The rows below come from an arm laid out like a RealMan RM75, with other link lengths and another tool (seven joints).
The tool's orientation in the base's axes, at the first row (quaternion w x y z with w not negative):
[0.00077, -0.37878, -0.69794, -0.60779]
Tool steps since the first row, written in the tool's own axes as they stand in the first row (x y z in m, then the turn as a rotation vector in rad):
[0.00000, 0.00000, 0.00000, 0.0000, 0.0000, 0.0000]
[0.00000, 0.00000, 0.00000, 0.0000, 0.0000, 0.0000]
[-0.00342, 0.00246, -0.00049, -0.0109, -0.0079, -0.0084]
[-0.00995, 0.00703, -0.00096, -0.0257, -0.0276, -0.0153]
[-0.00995, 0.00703, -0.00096, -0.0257, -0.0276, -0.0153]
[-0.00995, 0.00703, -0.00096, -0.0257, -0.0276, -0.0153]
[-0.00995, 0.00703, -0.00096, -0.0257, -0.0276, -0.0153]
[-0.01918, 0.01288, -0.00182, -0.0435, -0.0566, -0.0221]
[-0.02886, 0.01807, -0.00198, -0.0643, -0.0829, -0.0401]
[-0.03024, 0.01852, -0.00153, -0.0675, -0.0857, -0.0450]
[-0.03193, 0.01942, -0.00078, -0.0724, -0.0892, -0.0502]
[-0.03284, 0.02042, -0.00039, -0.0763, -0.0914, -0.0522]
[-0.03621, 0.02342, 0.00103, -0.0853, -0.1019, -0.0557]
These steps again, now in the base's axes. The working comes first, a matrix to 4 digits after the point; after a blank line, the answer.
The tool's axes in the first row as the columns of a matrix, in the base's axes (used below as rounded here):
[-0.7131, 0.5297, 0.4594]
[0.5278, -0.0258, 0.8490]
[0.4615, 0.8478, -0.2612]

[0.00000, 0.00000, 0.00000, 0.0000, 0.0000, 0.0000]
[0.00000, 0.00000, 0.00000, 0.0000, 0.0000, 0.0000]
[0.00352, -0.00228, 0.00064, -0.0003, -0.0127, -0.0095]
[0.01038, -0.00625, 0.00162, -0.0033, -0.0258, -0.0313]
[0.01038, -0.00625, 0.00162, -0.0033, -0.0258, -0.0313]
[0.01038, -0.00625, 0.00162, -0.0033, -0.0258, -0.0313]
[0.01038, -0.00625, 0.00162, -0.0033, -0.0258, -0.0313]
[0.01966, -0.01200, 0.00254, -0.0091, -0.0403, -0.0623]
[0.02924, -0.01738, 0.00252, -0.0165, -0.0658, -0.0895]
[0.03067, -0.01774, 0.00215, -0.0179, -0.0716, -0.0921]
[0.03270, -0.01802, 0.00193, -0.0187, -0.0785, -0.0959]
[0.03406, -0.01819, 0.00226, -0.0180, -0.0822, -0.0991]
[0.03870, -0.01884, 0.00288, -0.0187, -0.0897, -0.1112]

